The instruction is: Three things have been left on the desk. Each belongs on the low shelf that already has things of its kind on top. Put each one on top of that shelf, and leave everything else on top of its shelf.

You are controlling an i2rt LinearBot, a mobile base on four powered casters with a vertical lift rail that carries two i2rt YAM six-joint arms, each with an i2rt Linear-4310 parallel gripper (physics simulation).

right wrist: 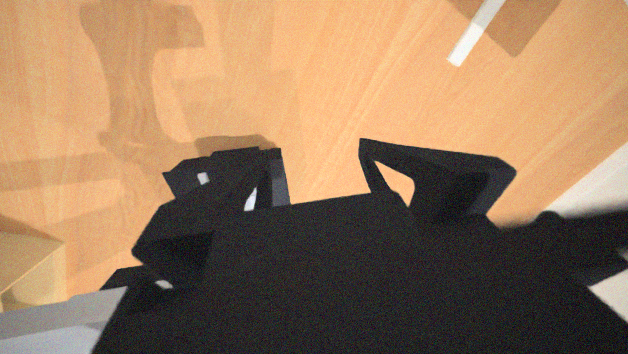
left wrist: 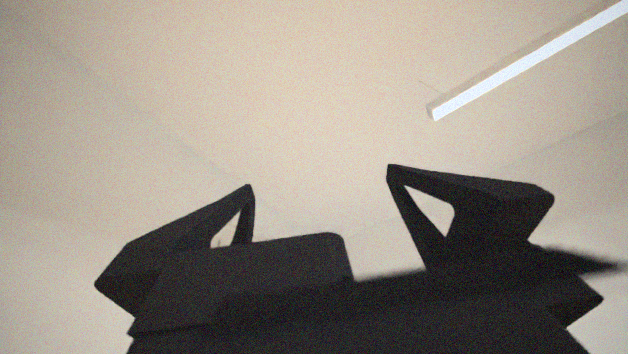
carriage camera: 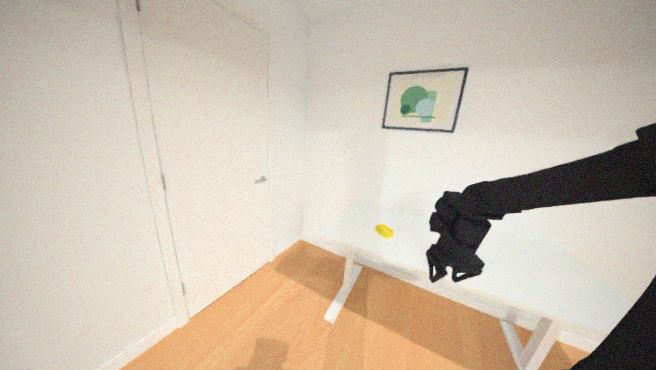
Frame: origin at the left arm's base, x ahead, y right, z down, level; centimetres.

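Where they show: left gripper, between the fingertips: [left wrist: 320, 181]; right gripper, between the fingertips: [right wrist: 314, 152] [carriage camera: 442, 280].
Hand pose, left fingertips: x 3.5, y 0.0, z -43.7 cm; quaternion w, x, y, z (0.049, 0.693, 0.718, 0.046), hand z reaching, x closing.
Note:
After its pixels a point has its place.
A small yellow thing [carriage camera: 384, 231] @(z 16.6, x 95.7, y 77.9 cm) lies on the white desk [carriage camera: 545, 272] @(z 20.6, x 65.1, y 158.6 cm), near the desk's far left end in the carriage view. No other loose thing shows on the part of the desk in view; my right arm hides some of it. My right gripper [carriage camera: 447, 280] @(z -5.9, x 29.7, y 67.8 cm) [right wrist: 314, 152] @(z -5.9, x 29.7, y 67.8 cm) is partly open and empty. It hangs in front of the desk, to the right of the yellow thing in the carriage view. My left gripper [left wrist: 320, 181] @(z -43.7, x 3.5, y 0.0 cm) is wide open and empty, with the ceiling behind it. A piece of light wooden furniture [right wrist: 42, 272] @(z 84.7, x -66.2, y -105.9 cm), perhaps a shelf, shows at the lower left in the right wrist view.
A white desk foot [carriage camera: 340, 300] stands on the wooden floor [carriage camera: 225, 320] @(z 92.6, x 90.6, y -28.1 cm). A closed door [carriage camera: 215, 150] @(z -25.9, x 115.7, y -37.5 cm) is at the left, and a framed picture [carriage camera: 386, 100] @(z -73.5, x 156.4, y 86.1 cm) hangs above the desk. A ceiling lamp [left wrist: 525, 65] @(z -115.1, x 16.2, y 94.5 cm) shows in the left wrist view.

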